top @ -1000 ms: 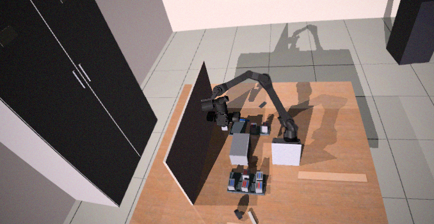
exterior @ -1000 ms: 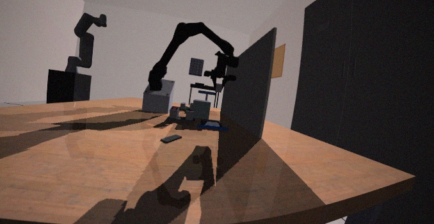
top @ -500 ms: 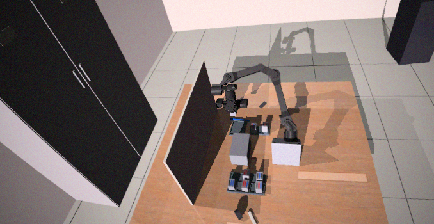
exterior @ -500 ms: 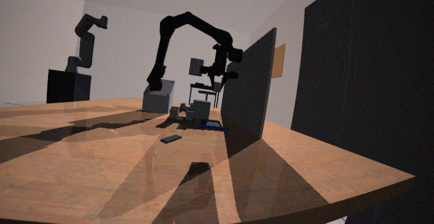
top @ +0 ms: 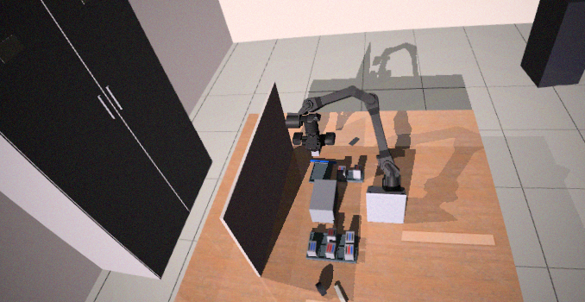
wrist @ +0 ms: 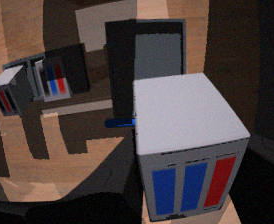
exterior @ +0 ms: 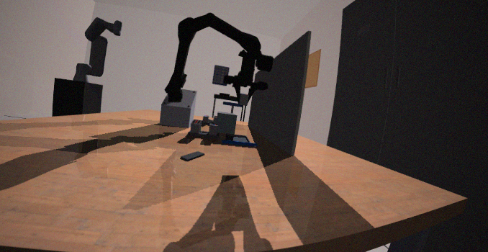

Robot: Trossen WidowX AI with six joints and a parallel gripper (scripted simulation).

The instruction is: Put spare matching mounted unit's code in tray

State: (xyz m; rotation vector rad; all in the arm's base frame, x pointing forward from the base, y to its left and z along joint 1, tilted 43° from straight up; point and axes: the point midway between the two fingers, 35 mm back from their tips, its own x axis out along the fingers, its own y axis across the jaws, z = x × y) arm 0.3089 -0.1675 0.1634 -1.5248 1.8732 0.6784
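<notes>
Right now the blue-rimmed tray is 16 cm below my gripper tip. Round my gripper tip: tall grey panel: 20 cm ahead, 17 cm to the left, 6 cm above; grey box: 2 cm behind, 21 cm to the left, 11 cm below; white spare block: 3 cm above.
</notes>
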